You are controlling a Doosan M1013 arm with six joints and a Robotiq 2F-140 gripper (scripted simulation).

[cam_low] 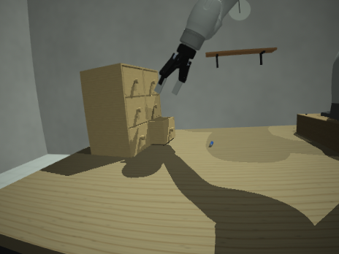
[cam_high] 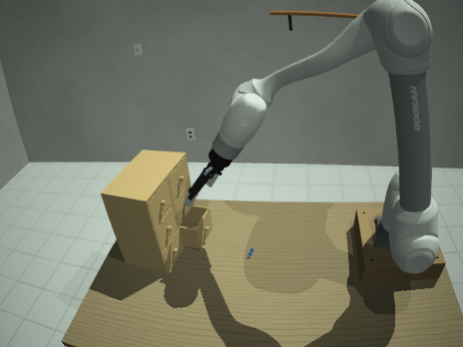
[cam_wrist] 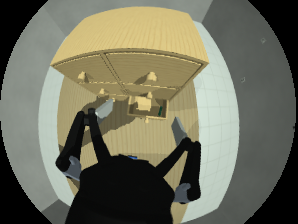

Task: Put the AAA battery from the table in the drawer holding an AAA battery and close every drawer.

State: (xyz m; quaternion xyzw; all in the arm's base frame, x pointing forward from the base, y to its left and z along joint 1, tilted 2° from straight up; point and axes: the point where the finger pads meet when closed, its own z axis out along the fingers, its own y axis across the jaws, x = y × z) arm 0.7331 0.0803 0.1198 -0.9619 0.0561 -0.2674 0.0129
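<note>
Right now the blue AAA battery is 22 cm below my hand, 19 cm behind it and 3 cm to the left of it.
</note>
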